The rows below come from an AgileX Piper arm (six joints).
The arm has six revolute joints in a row. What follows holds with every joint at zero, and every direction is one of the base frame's. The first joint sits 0.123 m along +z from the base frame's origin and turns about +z. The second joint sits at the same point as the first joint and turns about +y. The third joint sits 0.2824 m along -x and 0.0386 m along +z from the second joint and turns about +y. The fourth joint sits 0.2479 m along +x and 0.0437 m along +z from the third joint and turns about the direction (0.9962, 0, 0.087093). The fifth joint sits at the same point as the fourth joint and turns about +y. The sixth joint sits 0.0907 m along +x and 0.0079 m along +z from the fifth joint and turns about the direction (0.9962, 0, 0.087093). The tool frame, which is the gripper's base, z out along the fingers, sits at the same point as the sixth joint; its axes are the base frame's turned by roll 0, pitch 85.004 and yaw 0 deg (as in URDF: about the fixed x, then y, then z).
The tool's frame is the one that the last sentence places.
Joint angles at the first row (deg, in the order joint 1, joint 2, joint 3, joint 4, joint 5, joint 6):
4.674, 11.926, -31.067, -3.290, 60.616, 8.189
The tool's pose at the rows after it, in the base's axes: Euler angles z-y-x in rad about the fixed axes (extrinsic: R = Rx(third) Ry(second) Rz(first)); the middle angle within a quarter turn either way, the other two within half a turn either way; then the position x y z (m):
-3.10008 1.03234 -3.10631 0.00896 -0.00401 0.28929
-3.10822 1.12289 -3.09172 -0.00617 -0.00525 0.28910
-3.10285 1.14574 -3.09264 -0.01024 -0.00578 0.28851
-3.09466 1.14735 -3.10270 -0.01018 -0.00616 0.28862
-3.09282 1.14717 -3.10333 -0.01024 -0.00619 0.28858
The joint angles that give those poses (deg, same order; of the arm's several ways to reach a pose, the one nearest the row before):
4.673, 6.368, -31.068, -3.415, 60.615, 8.188
4.675, 1.100, -31.010, -3.417, 60.615, 8.190
4.673, -0.338, -30.954, -3.557, 60.696, 8.444
4.671, -0.339, -30.952, -3.837, 60.628, 8.525
4.673, -0.354, -30.952, -3.854, 60.655, 8.605

